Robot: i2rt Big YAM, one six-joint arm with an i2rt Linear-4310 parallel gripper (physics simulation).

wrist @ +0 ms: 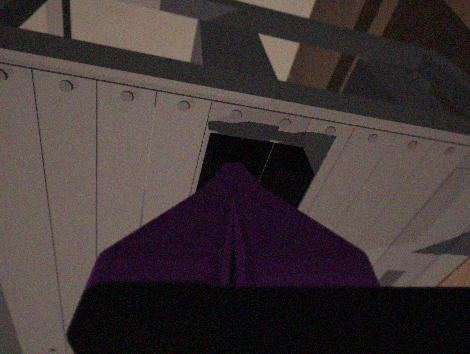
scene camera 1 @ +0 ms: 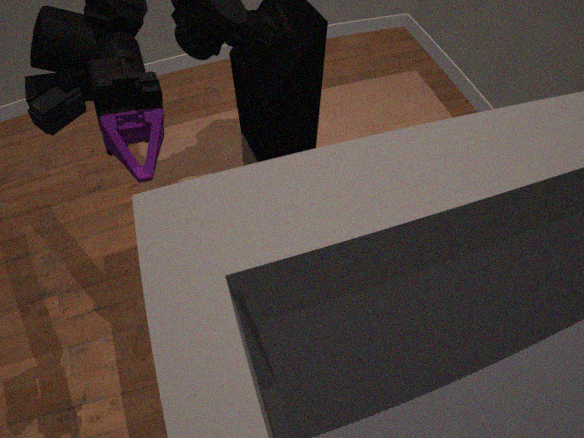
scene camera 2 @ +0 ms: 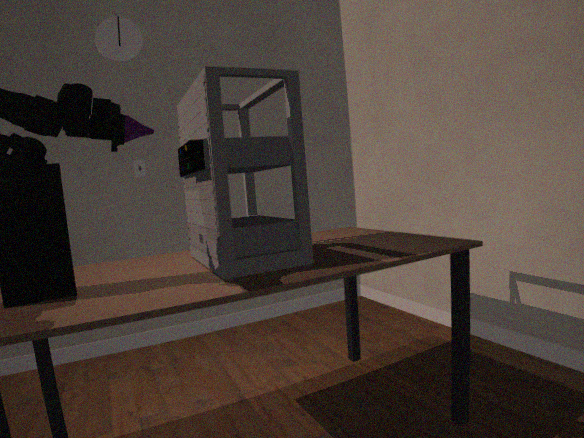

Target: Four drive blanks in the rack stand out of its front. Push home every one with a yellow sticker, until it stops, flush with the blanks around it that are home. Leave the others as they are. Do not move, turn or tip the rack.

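Note:
The rack (scene camera 1: 190,240) (scene camera 2: 299,165) (wrist: 150,67) stands upright on the table, its front of pale blanks facing the arm. At about mid height a black block of blanks (scene camera 2: 198,158) (wrist: 240,147) stands out of the front. In scene camera 2 a small yellow sticker (scene camera 2: 186,148) shows on its upper part and a green sticker (scene camera 2: 188,165) lower down. The separate blanks are too dark to tell apart fully. My purple gripper (scene camera 1: 145,175) (scene camera 2: 152,131) (wrist: 233,177) is shut and empty, in front of the rack, slightly higher than the black block and apart from it. In the wrist view the fingers hide part of that block.
The arm's black column (scene camera 1: 280,90) (scene camera 2: 37,235) stands on the wooden table (scene camera 1: 380,105) (scene camera 2: 165,295) in front of the rack. The rack's open side frame shows at the top of the wrist view. A grey wall with a round clock (scene camera 2: 119,50) is behind.

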